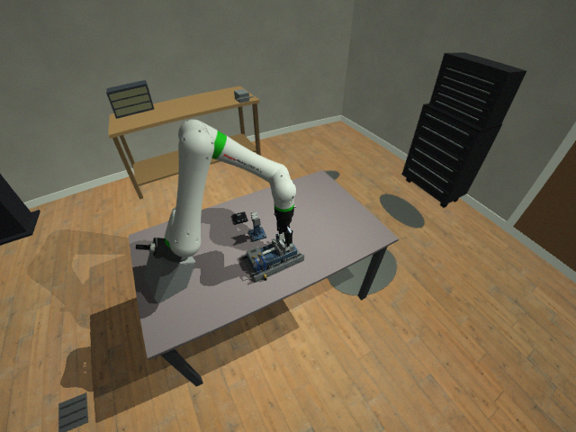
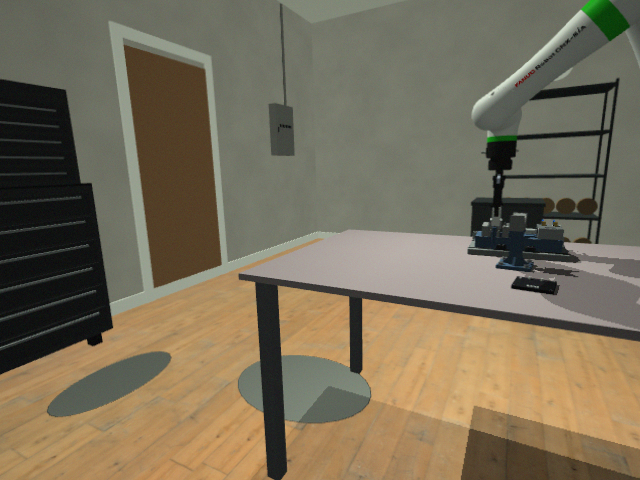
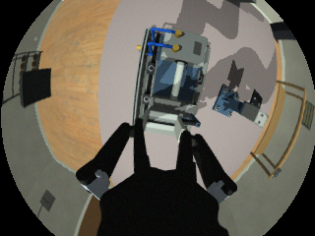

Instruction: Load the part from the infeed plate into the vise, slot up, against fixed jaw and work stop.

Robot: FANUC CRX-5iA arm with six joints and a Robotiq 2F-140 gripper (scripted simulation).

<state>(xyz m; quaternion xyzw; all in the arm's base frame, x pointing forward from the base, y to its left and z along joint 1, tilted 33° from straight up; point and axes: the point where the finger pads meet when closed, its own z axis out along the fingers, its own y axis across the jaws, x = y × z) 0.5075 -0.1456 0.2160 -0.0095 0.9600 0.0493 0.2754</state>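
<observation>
Now: hand 2 cm above the part. Also, from my hand: air cylinder: 16 cm behind, 1 cm to the left, 5 cm below; then vise: 7 cm behind, 2 cm to the left, 8 cm below; then black infeed plate: 13 cm behind, 41 cm to the left, 12 cm below.
</observation>
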